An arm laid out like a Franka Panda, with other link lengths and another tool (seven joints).
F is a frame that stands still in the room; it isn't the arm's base.
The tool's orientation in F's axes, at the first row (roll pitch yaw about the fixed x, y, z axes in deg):
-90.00, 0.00, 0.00
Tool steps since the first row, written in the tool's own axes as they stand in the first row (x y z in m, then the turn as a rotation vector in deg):
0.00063, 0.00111, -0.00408, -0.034, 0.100, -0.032
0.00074, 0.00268, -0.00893, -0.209, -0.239, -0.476
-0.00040, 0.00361, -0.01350, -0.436, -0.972, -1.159
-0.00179, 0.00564, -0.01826, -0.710, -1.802, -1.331
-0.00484, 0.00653, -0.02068, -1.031, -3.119, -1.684
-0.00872, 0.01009, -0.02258, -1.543, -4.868, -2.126
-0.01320, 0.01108, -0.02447, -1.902, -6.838, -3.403
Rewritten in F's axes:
0.00063, -0.00408, -0.00111, -0.034, -0.032, -0.100
0.00074, -0.00893, -0.00268, -0.209, -0.476, 0.239
-0.00040, -0.01350, -0.00361, -0.436, -1.159, 0.972
-0.00179, -0.01826, -0.00564, -0.710, -1.331, 1.802
-0.00484, -0.02068, -0.00653, -1.031, -1.684, 3.119
-0.00872, -0.02258, -0.01009, -1.543, -2.126, 4.868
-0.01320, -0.02447, -0.01108, -1.902, -3.403, 6.838

